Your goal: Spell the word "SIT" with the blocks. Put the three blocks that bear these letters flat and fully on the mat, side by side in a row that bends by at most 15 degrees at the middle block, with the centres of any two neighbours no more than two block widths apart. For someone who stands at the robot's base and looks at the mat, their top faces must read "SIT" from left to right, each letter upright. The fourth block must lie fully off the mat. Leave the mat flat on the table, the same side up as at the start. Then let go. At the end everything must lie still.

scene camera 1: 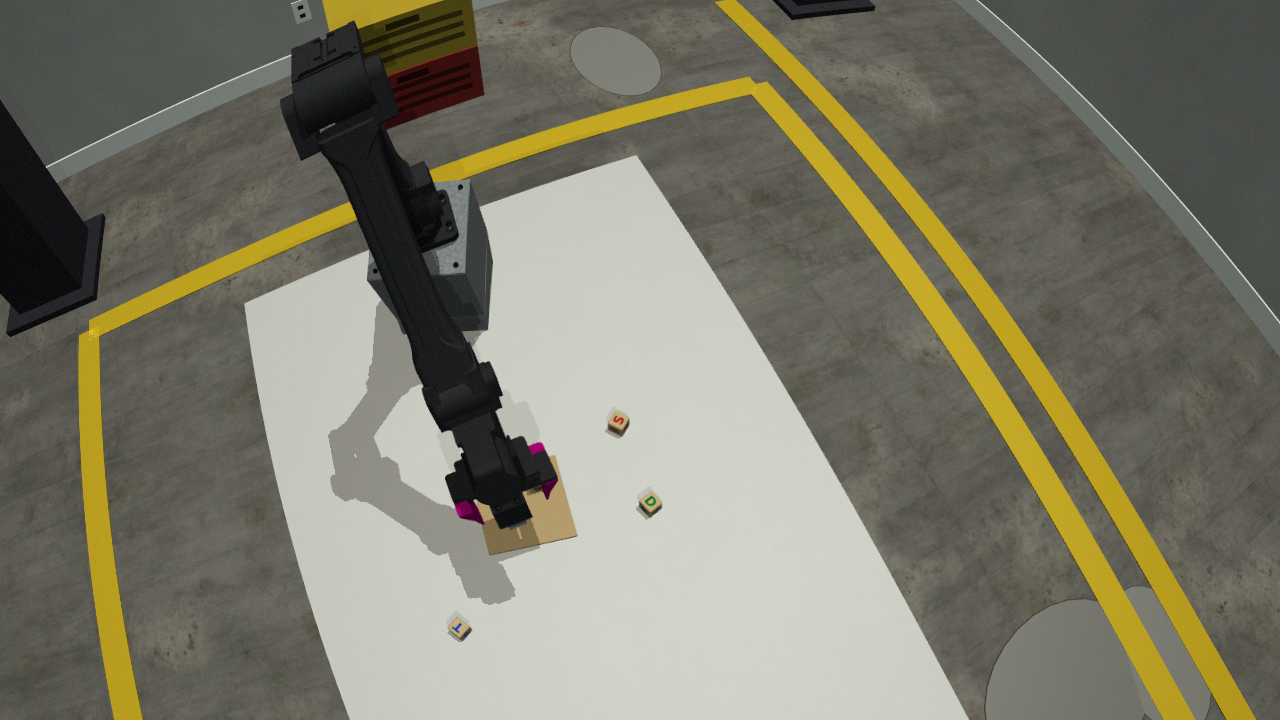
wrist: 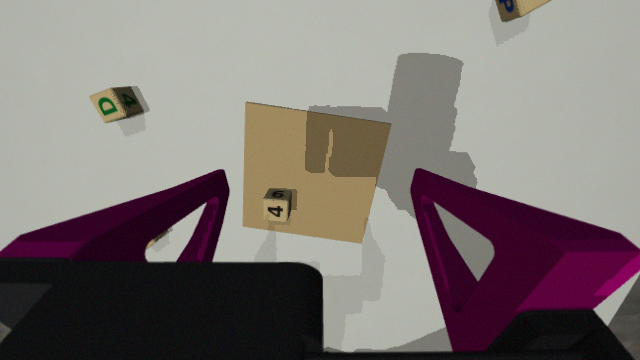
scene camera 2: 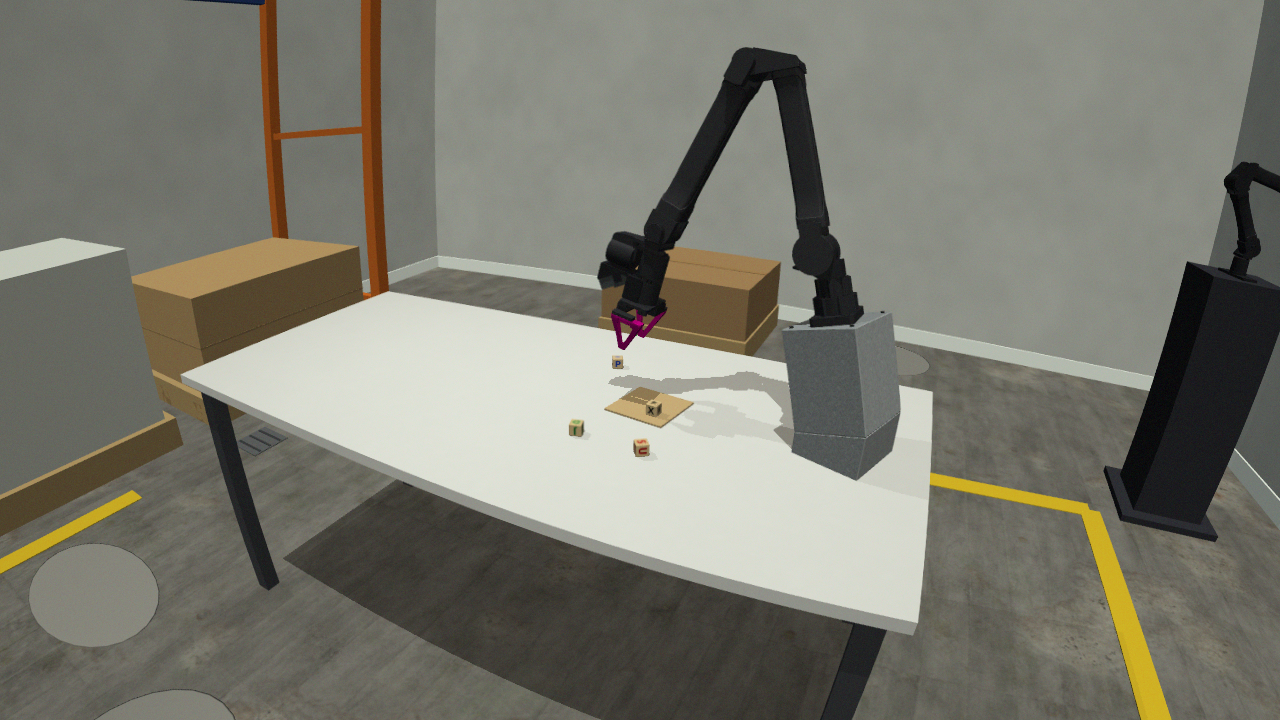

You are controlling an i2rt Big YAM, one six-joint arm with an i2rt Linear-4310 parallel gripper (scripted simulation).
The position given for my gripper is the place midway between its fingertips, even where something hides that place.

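Scene camera 1: my gripper [scene camera 1: 513, 508], a tan mat [scene camera 1: 552, 520]. Wrist view: a D block [wrist: 113, 104], an I block [wrist: 276, 203], the tan mat [wrist: 331, 163], my gripper [wrist: 319, 179]. Scene camera 2: the tan mat [scene camera 2: 633, 405], my gripper [scene camera 2: 631, 342].
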